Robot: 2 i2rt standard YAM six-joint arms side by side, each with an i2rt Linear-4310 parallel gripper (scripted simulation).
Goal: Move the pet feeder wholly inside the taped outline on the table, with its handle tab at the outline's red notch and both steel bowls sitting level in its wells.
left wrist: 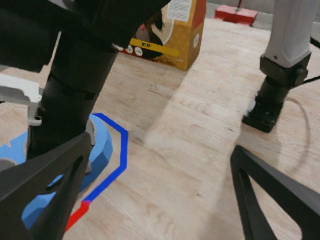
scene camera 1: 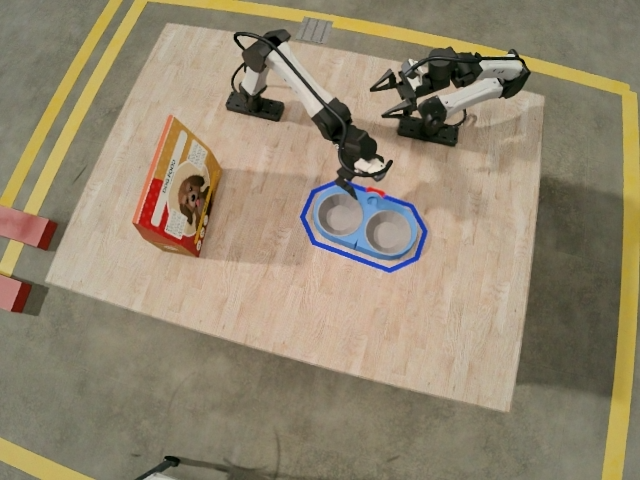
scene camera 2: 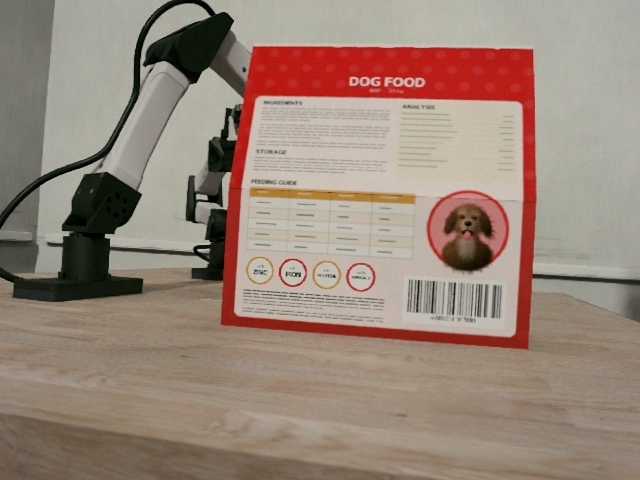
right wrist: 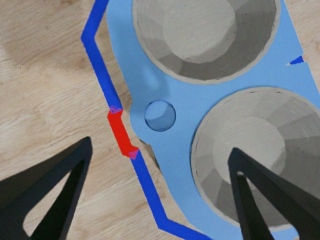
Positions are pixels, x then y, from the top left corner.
Scene:
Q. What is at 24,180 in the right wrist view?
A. My right gripper.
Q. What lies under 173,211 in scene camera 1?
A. A dog food box.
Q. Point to a steel bowl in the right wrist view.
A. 269,126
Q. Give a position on a steel bowl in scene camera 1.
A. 340,214

